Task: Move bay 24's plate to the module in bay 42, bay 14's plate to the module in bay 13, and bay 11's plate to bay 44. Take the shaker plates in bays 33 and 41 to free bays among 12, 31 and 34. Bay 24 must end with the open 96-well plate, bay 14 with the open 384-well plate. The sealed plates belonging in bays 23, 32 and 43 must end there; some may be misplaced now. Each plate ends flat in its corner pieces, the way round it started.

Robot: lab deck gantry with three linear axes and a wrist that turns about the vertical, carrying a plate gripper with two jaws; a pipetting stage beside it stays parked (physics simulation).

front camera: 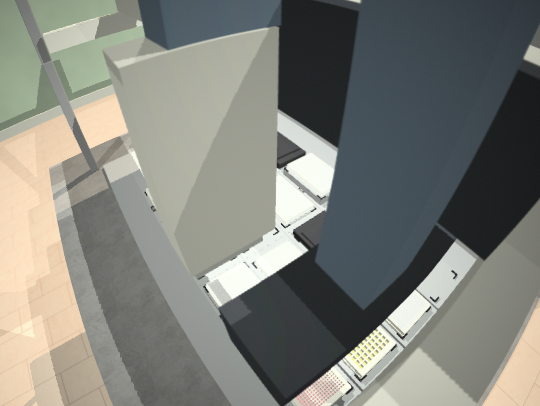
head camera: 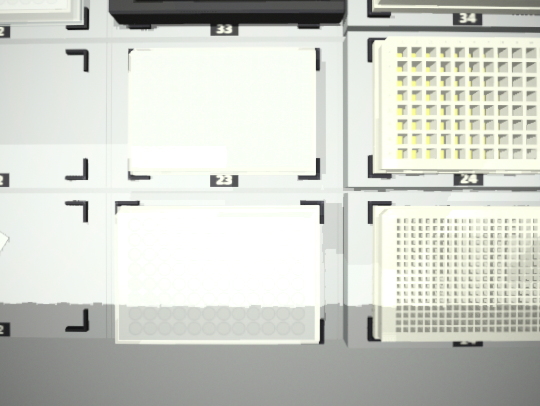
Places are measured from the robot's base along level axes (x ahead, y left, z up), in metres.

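Where they show: robot's base, origin of its link: (front camera: 146,192).
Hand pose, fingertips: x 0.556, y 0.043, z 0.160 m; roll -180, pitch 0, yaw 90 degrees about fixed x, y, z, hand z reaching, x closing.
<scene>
Things, the pixels of their top centre, and the offset from my fingertips. "*": a spot on its surface instead.
- open 96-well plate, centre of its top: (head camera: 481,103) (front camera: 354,332) 0.107 m left, 0.000 m ahead, 0.131 m down
- open 384-well plate, centre of its top: (head camera: 481,275) (front camera: 305,373) 0.000 m left, 0.000 m ahead, 0.131 m down
- sealed plate, centre of its top: (head camera: 216,276) (front camera: 244,297) 0.000 m left, 0.164 m back, 0.127 m down
- Bay 44, a spot on its surface: (front camera: 442,274) * 0.342 m left, 0.043 m ahead, 0.146 m down
- bay 32, a spot on its surface: (front camera: 292,200) * 0.224 m left, 0.304 m back, 0.146 m down
- bay 42, a spot on its surface: (front camera: 312,172) * 0.310 m left, 0.333 m back, 0.127 m down
- small pale scrap, a spot on its surface: (head camera: 2,240) * 0.018 m left, 0.322 m back, 0.159 m down
The open 96-well plate (front camera: 370,350) (head camera: 465,102) lies in bay 24, and the open 384-well plate (front camera: 322,389) (head camera: 465,275) in bay 14. A sealed plate (head camera: 220,265) sits in bay 13, another (head camera: 222,110) in bay 23. Bay 34 holds a plate (front camera: 410,312). Bay 44 (front camera: 442,274) is empty. The black shaker (front camera: 312,230) (head camera: 225,13) in bay 33 shows no plate on its visible part. Plates in bay 32 (front camera: 292,200) and bay 42 (front camera: 312,172) show behind. My gripper's black body (front camera: 300,320) is close to the front camera; its jaws are hidden.
The blue column (front camera: 425,125) rises from my gripper's body. The pale pipetting stage (front camera: 225,150) hides bays at the left in the front view. Part of the black shaker (front camera: 289,150) in bay 41 shows at the back. A small pale scrap (head camera: 2,240) lies at bay 12.
</scene>
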